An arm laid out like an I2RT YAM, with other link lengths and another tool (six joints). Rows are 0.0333 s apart.
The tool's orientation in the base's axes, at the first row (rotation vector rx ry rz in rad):
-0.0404 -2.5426 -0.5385
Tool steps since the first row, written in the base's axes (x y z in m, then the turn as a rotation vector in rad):
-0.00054 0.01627 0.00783 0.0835 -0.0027 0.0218
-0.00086 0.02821 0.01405 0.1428 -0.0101 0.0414
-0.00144 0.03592 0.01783 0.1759 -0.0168 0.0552
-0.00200 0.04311 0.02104 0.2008 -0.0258 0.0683
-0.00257 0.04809 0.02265 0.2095 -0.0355 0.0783
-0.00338 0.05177 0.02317 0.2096 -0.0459 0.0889
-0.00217 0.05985 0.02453 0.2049 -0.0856 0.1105
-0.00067 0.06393 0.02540 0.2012 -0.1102 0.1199
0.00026 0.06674 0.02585 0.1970 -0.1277 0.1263
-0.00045 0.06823 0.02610 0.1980 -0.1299 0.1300
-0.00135 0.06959 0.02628 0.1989 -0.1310 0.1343
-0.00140 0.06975 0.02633 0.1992 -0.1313 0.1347
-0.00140 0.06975 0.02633 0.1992 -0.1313 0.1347
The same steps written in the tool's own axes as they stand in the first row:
0.00318 0.01778 0.00044 -0.0601 0.0168 -0.0596
0.00569 0.03101 0.00035 -0.1003 0.0253 -0.1073
0.00751 0.03941 0.00067 -0.1211 0.0286 -0.1371
0.00907 0.04713 0.00122 -0.1350 0.0286 -0.1631
0.00999 0.05223 0.00216 -0.1366 0.0245 -0.1790
0.01066 0.05570 0.00358 -0.1304 0.0188 -0.1913
0.00968 0.06379 0.00502 -0.1122 -0.0104 -0.2209
0.00852 0.06807 0.00517 -0.1023 -0.0300 -0.2359
0.00773 0.07095 0.00543 -0.0941 -0.0443 -0.2455
0.00835 0.07231 0.00617 -0.0929 -0.0449 -0.2497
0.00910 0.07351 0.00700 -0.0914 -0.0442 -0.2539
0.00916 0.07367 0.00705 -0.0914 -0.0443 -0.2545
0.00916 0.07367 0.00705 -0.0914 -0.0443 -0.2545

